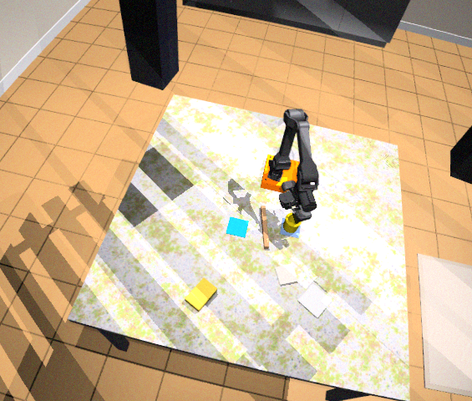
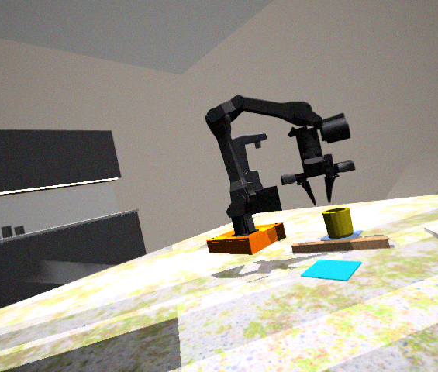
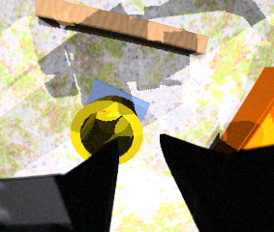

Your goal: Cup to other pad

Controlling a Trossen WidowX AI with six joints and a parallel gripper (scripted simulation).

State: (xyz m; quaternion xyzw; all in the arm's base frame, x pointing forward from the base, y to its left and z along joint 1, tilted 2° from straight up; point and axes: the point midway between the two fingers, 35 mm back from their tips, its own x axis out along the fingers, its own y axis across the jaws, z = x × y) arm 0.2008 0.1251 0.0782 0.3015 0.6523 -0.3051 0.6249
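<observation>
Now: the yellow cup 2 cm ahead of my gripper tip, 2 cm to the left of it and 6 cm below it. Round my gripper tip: light blue pad (2 cm ahead, 2 cm to the left, 10 cm below); red marble (4 cm ahead, 1 cm to the left, 8 cm below); wooden bar (7 cm ahead, 9 cm to the right, 10 cm below).
</observation>
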